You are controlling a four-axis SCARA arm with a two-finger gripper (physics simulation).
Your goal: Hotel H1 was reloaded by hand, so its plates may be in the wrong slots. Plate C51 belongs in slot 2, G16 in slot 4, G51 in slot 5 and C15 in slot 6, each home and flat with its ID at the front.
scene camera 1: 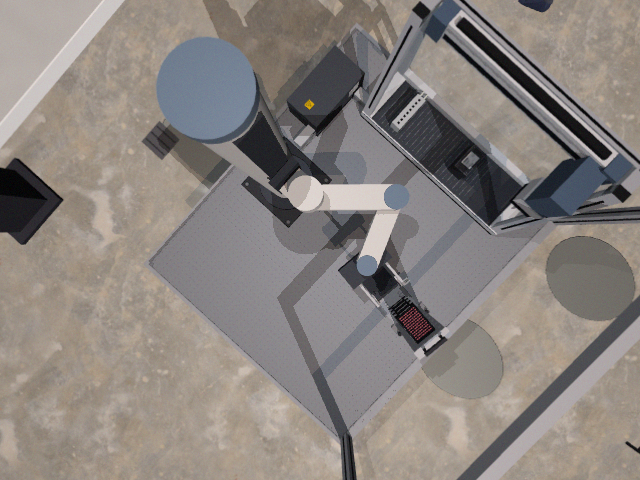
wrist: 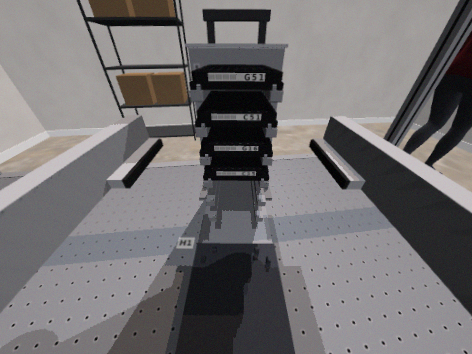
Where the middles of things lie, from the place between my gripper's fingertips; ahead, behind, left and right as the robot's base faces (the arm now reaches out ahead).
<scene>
I see the dark box (scene camera 1: 328, 85) 75 cm behind my hand, 45 cm to the left of it and 20 cm below it.
</scene>
